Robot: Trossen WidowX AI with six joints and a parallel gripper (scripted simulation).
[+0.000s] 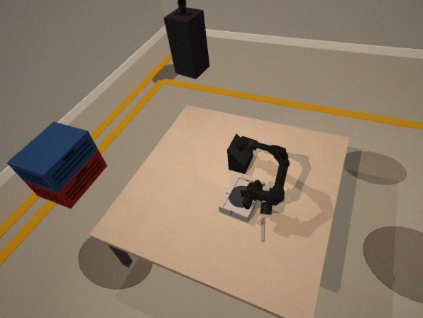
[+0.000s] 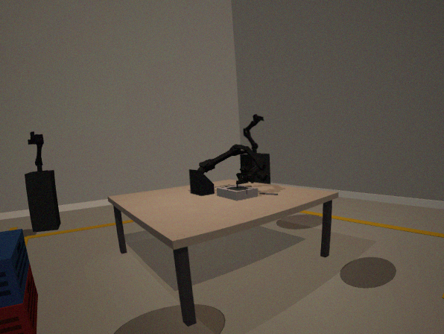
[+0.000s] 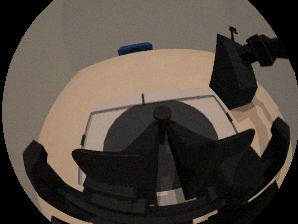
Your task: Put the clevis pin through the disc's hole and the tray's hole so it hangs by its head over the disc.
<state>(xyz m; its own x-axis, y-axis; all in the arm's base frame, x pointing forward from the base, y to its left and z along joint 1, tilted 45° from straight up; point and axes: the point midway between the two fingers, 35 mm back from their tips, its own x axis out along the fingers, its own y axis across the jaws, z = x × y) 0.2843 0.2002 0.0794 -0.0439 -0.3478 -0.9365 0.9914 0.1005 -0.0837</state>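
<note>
My gripper tip is 5 cm above the steel tray. Also, from my gripper tip: tiny grey piece: 18 cm behind, 6 cm to the left, 8 cm below; wide flat disc: 3 cm below; clevis pin: 1 cm below.
</note>
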